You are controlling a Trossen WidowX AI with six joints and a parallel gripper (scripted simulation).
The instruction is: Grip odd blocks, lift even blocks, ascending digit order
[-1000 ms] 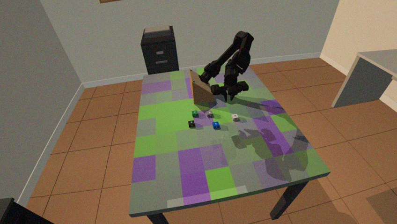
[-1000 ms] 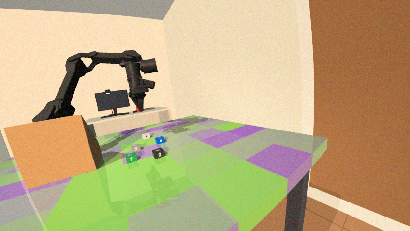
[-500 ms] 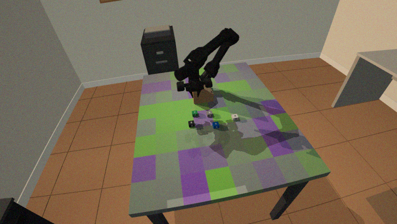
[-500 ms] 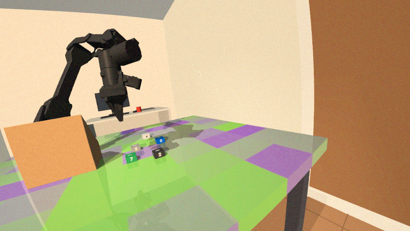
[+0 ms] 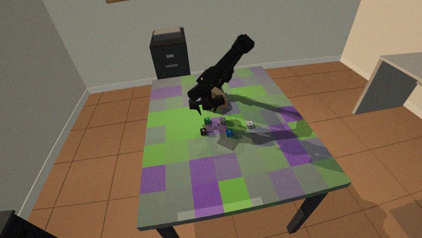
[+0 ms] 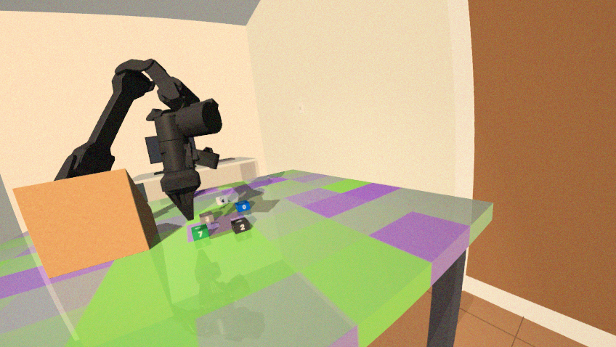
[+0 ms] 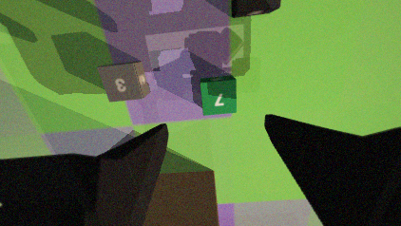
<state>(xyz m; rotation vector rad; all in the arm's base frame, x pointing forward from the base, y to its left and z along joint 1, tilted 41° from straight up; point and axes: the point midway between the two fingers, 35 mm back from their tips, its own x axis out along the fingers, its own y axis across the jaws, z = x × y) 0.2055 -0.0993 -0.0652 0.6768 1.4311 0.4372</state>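
The green block is 10 mm ahead of my gripper tip, 10 mm to the right of it and 40 mm below it. Also, from my gripper tip: grey block 40 mm ahead, 80 mm to the left, 40 mm below; then black block 90 mm ahead, 50 mm to the right, 40 mm below; then blue block 140 mm ahead, 80 mm to the left, 40 mm below.
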